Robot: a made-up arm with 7 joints. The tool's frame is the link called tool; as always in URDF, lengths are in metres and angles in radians. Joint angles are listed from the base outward. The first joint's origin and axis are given. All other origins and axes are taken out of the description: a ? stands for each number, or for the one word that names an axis. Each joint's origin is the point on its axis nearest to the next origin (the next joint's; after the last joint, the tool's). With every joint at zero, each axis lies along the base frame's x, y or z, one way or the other. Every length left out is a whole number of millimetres.
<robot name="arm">
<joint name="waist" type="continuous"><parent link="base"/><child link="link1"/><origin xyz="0 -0.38 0.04"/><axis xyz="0 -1 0"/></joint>
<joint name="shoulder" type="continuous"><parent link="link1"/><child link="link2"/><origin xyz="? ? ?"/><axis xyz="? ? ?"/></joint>
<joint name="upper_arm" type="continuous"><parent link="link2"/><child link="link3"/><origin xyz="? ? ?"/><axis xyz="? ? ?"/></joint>
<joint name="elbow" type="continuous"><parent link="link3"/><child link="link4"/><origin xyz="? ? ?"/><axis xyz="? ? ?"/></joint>
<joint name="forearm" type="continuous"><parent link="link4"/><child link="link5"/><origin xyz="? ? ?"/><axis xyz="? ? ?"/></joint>
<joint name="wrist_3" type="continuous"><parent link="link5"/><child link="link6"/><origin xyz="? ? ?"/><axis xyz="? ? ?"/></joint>
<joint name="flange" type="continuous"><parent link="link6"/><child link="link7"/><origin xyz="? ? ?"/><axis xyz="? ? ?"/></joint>
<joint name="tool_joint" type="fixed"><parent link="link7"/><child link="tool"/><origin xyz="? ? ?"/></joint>
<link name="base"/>
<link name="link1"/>
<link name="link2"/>
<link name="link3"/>
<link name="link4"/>
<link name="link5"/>
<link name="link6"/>
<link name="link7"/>
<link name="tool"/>
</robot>
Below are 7 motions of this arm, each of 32 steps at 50 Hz.
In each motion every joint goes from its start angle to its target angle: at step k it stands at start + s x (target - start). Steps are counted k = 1, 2, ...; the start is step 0. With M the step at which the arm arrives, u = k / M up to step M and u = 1 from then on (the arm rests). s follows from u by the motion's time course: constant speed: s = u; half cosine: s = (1 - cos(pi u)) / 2; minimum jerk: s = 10 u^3 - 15 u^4 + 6 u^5.
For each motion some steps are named. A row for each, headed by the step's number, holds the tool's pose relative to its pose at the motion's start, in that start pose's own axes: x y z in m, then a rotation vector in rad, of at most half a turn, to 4 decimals.
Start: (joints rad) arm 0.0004 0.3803 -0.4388 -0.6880 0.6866 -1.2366 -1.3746
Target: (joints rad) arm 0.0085 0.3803 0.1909 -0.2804 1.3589 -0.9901 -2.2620
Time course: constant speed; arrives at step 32
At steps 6, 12, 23, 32:
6: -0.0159 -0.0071 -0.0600 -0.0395 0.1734 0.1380
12: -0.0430 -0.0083 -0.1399 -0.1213 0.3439 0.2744
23: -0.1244 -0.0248 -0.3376 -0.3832 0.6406 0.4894
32: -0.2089 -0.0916 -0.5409 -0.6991 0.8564 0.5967

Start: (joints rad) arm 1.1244 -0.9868 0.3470 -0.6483 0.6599 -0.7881 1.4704
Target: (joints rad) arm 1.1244 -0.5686 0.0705 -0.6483 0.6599 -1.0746 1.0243
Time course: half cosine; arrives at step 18
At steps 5, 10, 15, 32:
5: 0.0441 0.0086 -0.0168 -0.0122 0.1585 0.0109
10: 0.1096 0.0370 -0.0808 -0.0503 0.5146 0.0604
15: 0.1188 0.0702 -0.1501 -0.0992 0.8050 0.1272
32: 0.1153 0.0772 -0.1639 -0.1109 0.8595 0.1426

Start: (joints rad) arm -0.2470 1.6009 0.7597 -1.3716 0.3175 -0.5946 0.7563
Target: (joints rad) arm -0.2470 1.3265 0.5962 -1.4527 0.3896 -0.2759 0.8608
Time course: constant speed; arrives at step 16
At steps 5, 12, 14, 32:
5: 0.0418 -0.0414 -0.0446 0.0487 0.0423 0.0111
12: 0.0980 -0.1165 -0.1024 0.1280 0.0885 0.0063
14: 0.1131 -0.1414 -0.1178 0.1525 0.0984 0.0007
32: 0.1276 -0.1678 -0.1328 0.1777 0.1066 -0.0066

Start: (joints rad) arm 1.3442 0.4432 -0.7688 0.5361 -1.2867 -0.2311 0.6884
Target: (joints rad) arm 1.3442 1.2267 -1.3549 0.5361 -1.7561 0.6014 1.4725
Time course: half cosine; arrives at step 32
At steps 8, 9, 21, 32:
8: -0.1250 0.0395 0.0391 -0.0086 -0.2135 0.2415
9: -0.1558 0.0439 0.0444 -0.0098 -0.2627 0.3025
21: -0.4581 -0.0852 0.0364 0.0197 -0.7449 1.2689
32: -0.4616 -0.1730 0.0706 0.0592 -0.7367 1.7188

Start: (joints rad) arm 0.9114 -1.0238 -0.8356 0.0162 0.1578 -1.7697 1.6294
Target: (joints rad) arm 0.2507 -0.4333 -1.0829 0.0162 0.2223 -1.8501 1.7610
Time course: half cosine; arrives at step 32
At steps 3, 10, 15, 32:
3: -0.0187 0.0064 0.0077 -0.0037 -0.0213 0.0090
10: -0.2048 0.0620 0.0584 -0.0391 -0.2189 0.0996
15: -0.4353 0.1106 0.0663 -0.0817 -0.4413 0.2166
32: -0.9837 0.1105 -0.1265 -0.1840 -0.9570 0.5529

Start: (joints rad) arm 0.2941 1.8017 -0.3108 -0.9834 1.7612 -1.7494 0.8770
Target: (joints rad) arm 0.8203 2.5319 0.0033 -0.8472 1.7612 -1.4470 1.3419
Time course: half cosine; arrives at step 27
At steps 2, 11, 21, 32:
2: -0.0063 0.0043 -0.0072 -0.0043 -0.0143 0.0000
11: -0.1472 0.0931 -0.2241 -0.1298 -0.3512 0.0335
21: -0.2906 0.1123 -0.6057 -0.3437 -0.7329 0.2058
32: -0.3147 0.0944 -0.6826 -0.3875 -0.7906 0.2604

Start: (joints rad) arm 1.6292 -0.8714 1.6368 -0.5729 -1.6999 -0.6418 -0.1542
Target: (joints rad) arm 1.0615 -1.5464 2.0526 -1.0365 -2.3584 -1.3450 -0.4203
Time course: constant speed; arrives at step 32
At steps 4, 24, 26, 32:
4: -0.0540 0.0152 0.0744 -0.0250 -0.1608 -0.0765
24: -0.5617 -0.1064 0.4068 0.3002 -1.0228 -0.5216
26: -0.6343 -0.1368 0.4191 0.3729 -1.1070 -0.5639
32: -0.8634 -0.2428 0.4105 0.6302 -1.3508 -0.6789

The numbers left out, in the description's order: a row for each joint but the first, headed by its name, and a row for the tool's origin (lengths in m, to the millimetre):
shoulder: xyz 0.03 0 -0.05, axis 0 0 1
upper_arm: xyz 0.01 0.21 0, axis 0 -1 0
elbow: xyz -0.12 0 0.4, axis 0 0 -1
forearm: xyz 0.42 -0.09 0, axis 1 0 0
wrist_3: xyz 0 0.08 -0.01, axis 0 0 1
flange: xyz 0 0.29 0, axis 0 -1 0
tool: xyz 0.11 0 0.36

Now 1 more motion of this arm.
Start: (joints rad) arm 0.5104 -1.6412 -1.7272 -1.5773 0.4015 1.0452 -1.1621
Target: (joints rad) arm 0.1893 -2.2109 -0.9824 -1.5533 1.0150 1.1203 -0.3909
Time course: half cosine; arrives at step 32
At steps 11, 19, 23, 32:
11: -0.0853 0.1195 0.0376 -0.1028 -0.2481 -0.1439
19: -0.1391 0.3037 0.0271 -0.3055 -0.5756 -0.3277
23: -0.1344 0.3797 0.0004 -0.4186 -0.7086 -0.3979
32: -0.1114 0.4485 -0.0405 -0.5529 -0.8374 -0.4610

